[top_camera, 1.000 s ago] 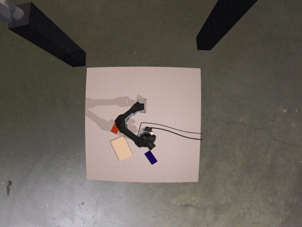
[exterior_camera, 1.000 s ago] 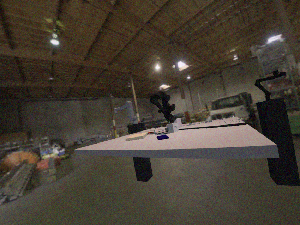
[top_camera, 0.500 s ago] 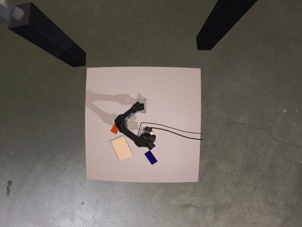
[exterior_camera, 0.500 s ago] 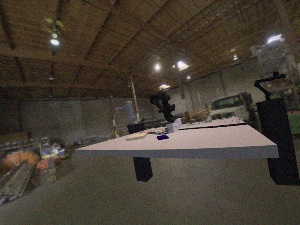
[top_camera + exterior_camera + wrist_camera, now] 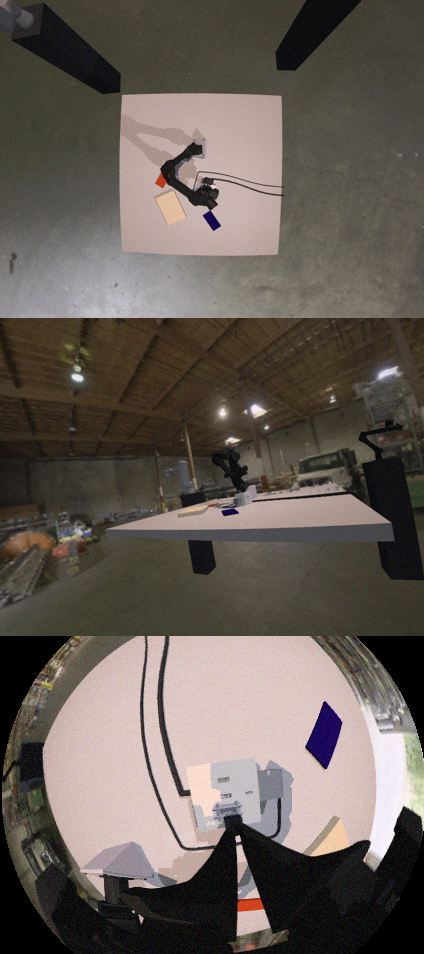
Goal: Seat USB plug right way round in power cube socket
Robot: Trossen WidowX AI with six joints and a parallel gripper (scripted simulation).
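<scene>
Right now my gripper tip is 2 cm above the dark USB plug. From my gripper tip the other things lie so: orange block: 34 cm to the right, 12 cm below, 9 cm behind; beige block: 29 cm to the right, 15 cm ahead, 11 cm below; dark blue block: 27 cm ahead, 12 cm below, 2 cm to the left.
</scene>
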